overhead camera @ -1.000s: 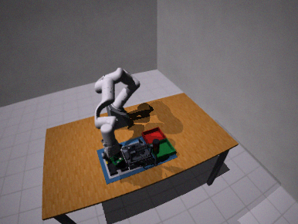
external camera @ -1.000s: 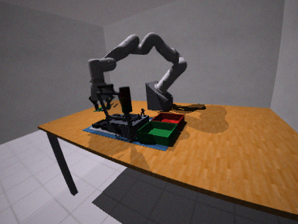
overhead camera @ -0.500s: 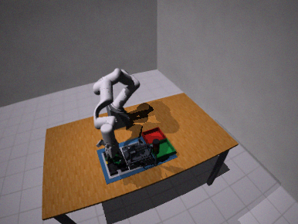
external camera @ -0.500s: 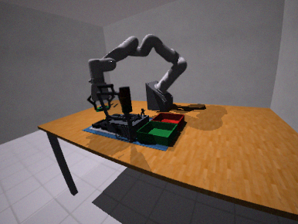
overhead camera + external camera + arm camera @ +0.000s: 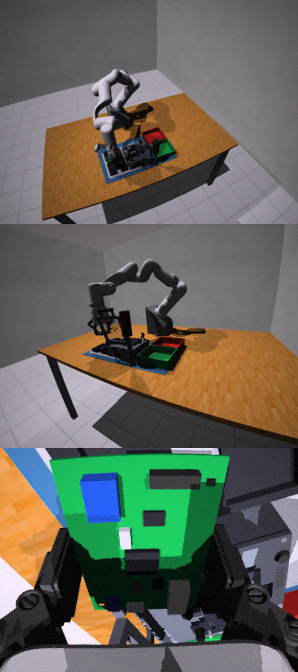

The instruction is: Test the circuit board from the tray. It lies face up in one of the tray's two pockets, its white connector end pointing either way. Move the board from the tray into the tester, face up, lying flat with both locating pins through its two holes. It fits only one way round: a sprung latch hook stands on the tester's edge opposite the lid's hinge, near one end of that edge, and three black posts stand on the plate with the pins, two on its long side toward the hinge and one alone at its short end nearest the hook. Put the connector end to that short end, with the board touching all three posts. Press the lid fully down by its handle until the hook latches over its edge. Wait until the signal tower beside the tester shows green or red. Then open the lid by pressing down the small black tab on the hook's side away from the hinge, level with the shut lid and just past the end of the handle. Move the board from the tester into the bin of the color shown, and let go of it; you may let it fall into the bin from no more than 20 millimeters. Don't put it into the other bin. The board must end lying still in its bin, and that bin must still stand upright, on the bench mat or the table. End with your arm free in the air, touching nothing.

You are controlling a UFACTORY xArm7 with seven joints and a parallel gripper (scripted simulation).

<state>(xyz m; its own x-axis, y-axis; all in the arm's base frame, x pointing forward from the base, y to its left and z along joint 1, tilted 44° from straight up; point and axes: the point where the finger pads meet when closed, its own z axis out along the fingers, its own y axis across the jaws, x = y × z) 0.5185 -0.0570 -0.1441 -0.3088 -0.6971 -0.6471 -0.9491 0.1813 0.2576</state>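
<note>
Right now my hand is right at the green circuit board. Round my hand: grey tester plate 4 cm behind, 17 cm to the left, 5 cm below; then tester lid 8 cm ahead, 17 cm to the left, 6 cm above; then green bin 1 cm behind, 37 cm to the left, 11 cm below.
</note>
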